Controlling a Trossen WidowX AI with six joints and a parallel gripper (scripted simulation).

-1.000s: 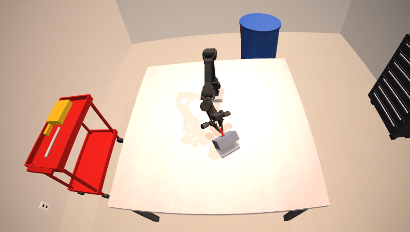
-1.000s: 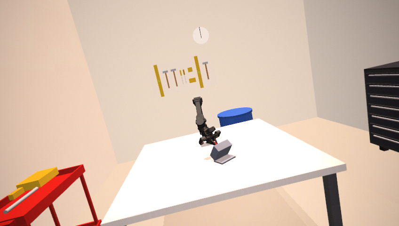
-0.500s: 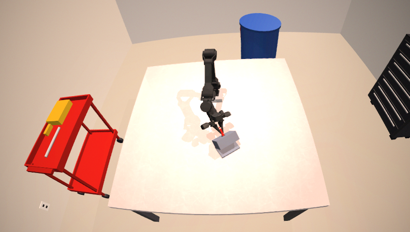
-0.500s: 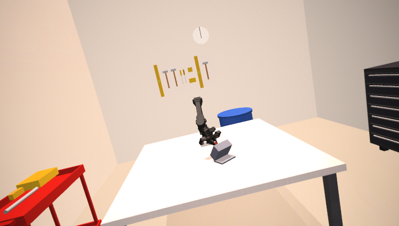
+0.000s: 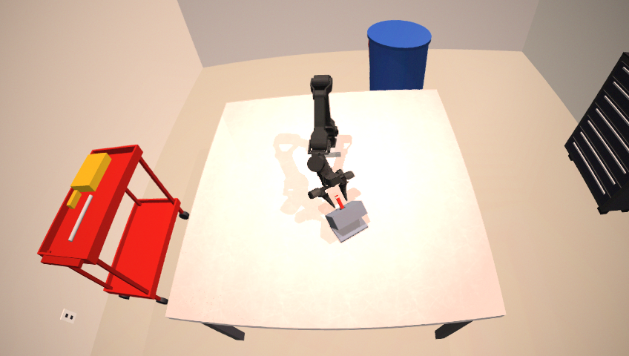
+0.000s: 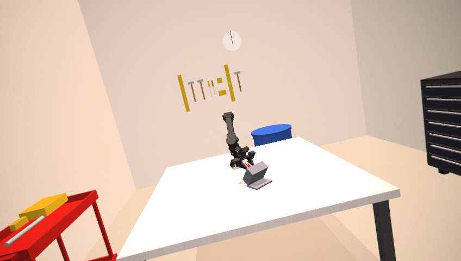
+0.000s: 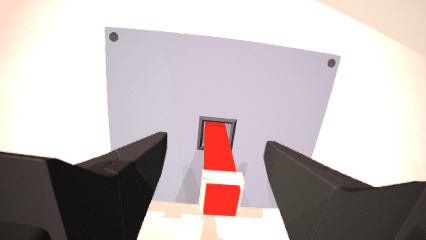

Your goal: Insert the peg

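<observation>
Now: gripper tip 1 cm past the red square peg, 1 cm to the left of it and 1 cm below it. Also, from my gripper tip: sloped panel: 3 cm ahead, 2 cm to the left, 3 cm below.
</observation>
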